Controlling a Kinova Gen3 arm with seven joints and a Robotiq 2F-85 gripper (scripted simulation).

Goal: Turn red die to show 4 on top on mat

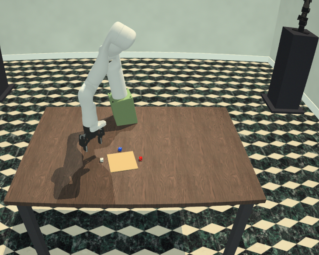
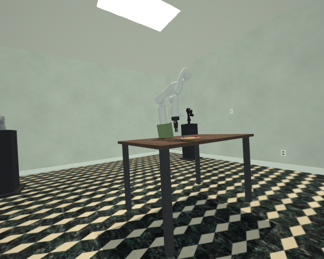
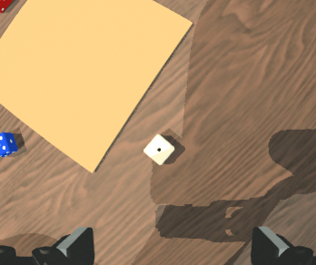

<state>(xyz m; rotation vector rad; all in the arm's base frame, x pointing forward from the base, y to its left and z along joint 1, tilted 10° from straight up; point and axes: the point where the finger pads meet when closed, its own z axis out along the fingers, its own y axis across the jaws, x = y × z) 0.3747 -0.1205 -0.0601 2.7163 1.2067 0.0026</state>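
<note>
Right now the blue die is 60 mm behind my hand, 130 mm to the left of it and 70 mm below it. Also, from my hand: mat: 30 mm ahead, 150 mm to the left, 70 mm below; white die: 30 mm ahead, 40 mm to the left, 70 mm below; red die: 10 mm ahead, 250 mm to the left, 70 mm below.
</note>
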